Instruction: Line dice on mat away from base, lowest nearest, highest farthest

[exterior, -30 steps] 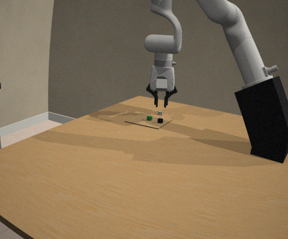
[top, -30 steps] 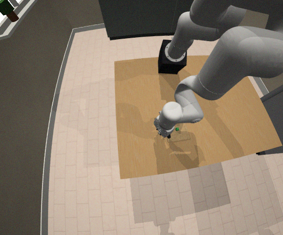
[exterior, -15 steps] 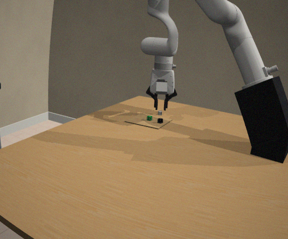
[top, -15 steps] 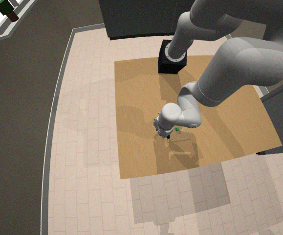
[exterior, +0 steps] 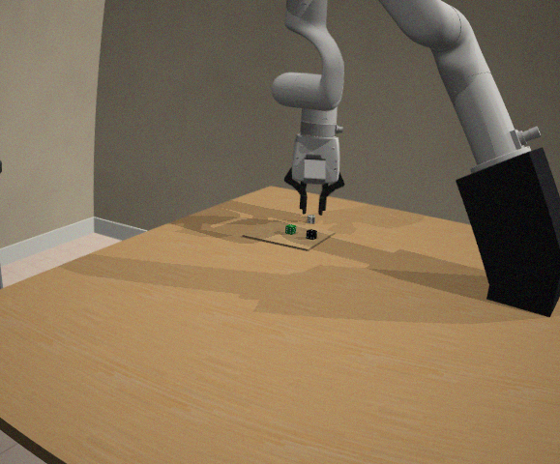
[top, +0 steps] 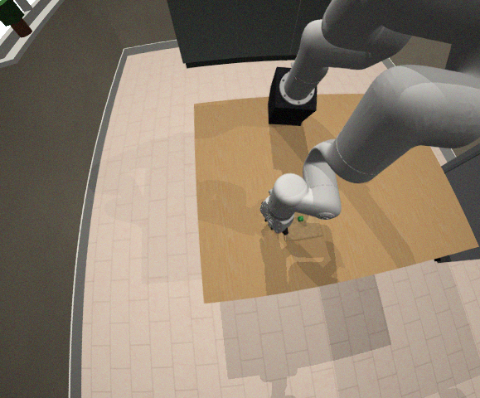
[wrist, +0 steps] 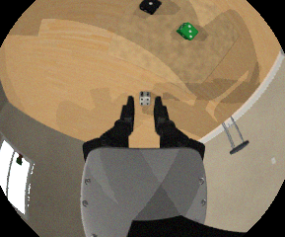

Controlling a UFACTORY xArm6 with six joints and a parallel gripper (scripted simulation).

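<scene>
Right now my hand is 30 mm above the white die. From my hand the other things lie so: thin tan mat 110 mm to the left, 40 mm below, 10 mm behind; then black die 110 mm to the left, 50 mm behind, 30 mm below; then green die 110 mm to the left, 30 mm below, 10 mm behind.
</scene>
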